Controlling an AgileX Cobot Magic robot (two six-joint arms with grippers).
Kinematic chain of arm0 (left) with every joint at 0, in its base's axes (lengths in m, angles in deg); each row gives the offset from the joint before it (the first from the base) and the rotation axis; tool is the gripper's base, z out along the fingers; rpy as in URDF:
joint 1: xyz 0 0 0.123 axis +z
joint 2: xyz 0 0 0 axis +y
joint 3: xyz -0.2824 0 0.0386 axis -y
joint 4: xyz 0.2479 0 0.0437 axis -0.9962 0 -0.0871
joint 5: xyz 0 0 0 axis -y
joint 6: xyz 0.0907 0 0.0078 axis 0.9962 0 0.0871
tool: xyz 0 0 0 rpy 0 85 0
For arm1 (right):
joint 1: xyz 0 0 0.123 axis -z
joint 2: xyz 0 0 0 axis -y
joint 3: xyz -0.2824 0 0.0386 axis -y
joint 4: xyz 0.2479 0 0.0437 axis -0.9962 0 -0.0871
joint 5: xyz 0 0 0 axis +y
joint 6: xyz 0.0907 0 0.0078 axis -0.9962 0 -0.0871
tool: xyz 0 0 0 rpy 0 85 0
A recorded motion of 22 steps. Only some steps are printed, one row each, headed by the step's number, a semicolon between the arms.
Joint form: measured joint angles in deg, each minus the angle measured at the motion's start. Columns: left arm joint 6, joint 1, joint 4, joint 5, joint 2, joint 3; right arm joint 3, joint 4, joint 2, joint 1, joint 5, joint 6.
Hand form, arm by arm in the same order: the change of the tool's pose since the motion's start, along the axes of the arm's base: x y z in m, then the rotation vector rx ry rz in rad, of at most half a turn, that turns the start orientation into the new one. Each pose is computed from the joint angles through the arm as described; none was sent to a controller.
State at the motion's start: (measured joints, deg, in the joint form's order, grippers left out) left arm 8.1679 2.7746 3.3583 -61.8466 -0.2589 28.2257; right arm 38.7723 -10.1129 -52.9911 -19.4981 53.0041 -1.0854
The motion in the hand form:
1: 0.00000 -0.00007 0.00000 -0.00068 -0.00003 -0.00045; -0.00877 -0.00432 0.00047 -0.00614 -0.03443 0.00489
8: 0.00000 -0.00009 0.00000 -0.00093 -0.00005 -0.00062; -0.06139 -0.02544 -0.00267 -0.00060 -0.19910 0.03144
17: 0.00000 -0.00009 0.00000 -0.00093 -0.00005 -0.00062; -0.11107 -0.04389 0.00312 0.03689 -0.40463 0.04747
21: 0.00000 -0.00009 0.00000 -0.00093 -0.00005 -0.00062; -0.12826 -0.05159 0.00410 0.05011 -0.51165 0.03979
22: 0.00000 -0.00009 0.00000 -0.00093 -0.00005 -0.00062; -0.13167 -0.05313 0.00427 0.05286 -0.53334 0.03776
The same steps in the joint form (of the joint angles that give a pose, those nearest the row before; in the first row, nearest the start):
1: 0.00 0.00 0.05 0.00 0.00 0.00; -1.37 0.90 2.91 0.00 -0.18 0.20
8: 0.00 0.00 0.06 0.00 0.00 0.00; -8.35 2.95 20.54 -0.01 1.66 1.66
17: 0.00 0.00 0.06 0.00 0.00 0.00; -9.87 3.91 38.48 0.00 6.41 2.78
21: 0.00 0.00 0.06 0.00 0.00 0.00; -10.11 5.05 45.36 0.00 6.98 2.82
22: 0.00 0.00 0.06 0.00 0.00 0.00; -10.11 5.29 46.71 0.00 7.09 2.83

